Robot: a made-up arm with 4 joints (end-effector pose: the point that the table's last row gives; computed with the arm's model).
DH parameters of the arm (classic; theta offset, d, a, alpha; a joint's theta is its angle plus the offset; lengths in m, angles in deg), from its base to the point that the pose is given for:
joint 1: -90 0.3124 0.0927 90
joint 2: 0 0.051 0.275 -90
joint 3: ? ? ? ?
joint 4: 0 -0.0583 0.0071 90
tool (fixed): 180 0.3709 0 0
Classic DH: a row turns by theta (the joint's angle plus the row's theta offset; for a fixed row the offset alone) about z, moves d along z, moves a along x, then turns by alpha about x.
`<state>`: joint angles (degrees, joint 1 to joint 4).
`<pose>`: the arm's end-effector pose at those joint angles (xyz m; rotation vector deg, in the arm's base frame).
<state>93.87 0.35 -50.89 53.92</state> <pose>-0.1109 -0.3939 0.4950 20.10 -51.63 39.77</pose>
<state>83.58 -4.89 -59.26 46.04</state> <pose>-0.1638 -0.2756 0.5561 11.18 -40.66 22.22</pose>
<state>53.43 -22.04 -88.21 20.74</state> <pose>0.0448 -0.0411 0.6660 1.04 1.05 -34.90</pose>
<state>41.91 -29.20 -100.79 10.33</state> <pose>0.1814 -0.0886 0.6433 4.50 19.48 -57.82</pose>
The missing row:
joint 3: -90 -0.0287 0.298 -90
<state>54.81 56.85 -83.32 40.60</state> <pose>-0.2486 0.1062 0.2197 -30.60 -92.95 -18.79</pose>
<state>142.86 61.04 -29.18 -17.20</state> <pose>0.0743 -0.2214 0.5839 -19.42 -58.59 96.33</pose>
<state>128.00 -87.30 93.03 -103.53</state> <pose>0.0649 -0.0922 0.0936 18.80 10.67 -141.05</pose>
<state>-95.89 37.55 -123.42 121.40</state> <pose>-0.1048 -0.3251 0.0081 147.25 -38.02 25.91</pose>
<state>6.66 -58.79 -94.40 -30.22</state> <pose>0.0658 -0.4247 0.3266 63.34 73.13 -69.27</pose>
